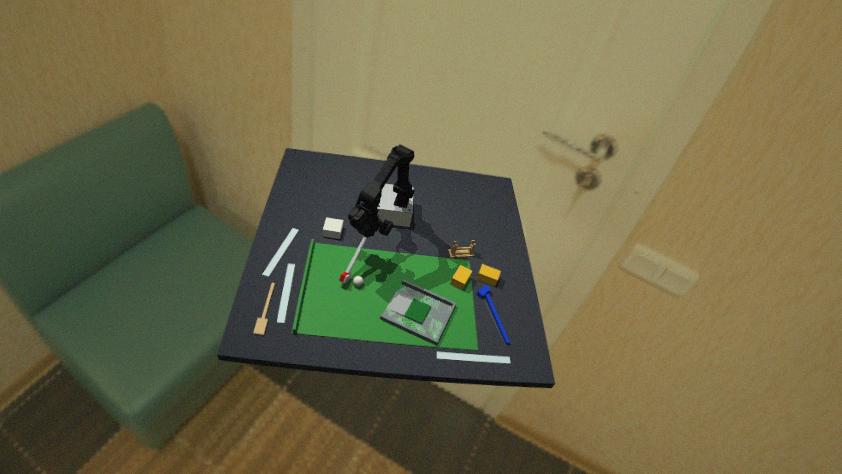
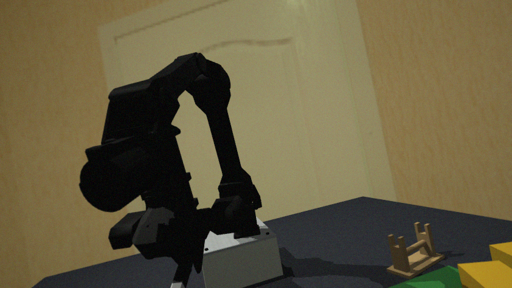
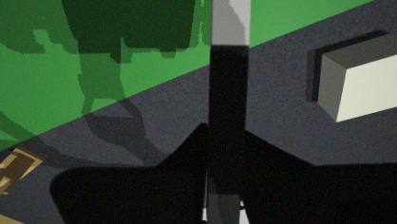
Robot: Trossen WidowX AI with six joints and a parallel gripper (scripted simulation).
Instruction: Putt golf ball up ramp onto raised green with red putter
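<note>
The red putter is 110 mm ahead of my gripper tip, 40 mm below it and 20 mm to the right of it. Round my gripper tip: white cube 190 mm to the right, 110 mm below, 60 mm behind; white golf ball 200 mm ahead, 110 mm below, 10 mm to the left; green mat 200 mm ahead, 150 mm to the left, 130 mm below.
</note>
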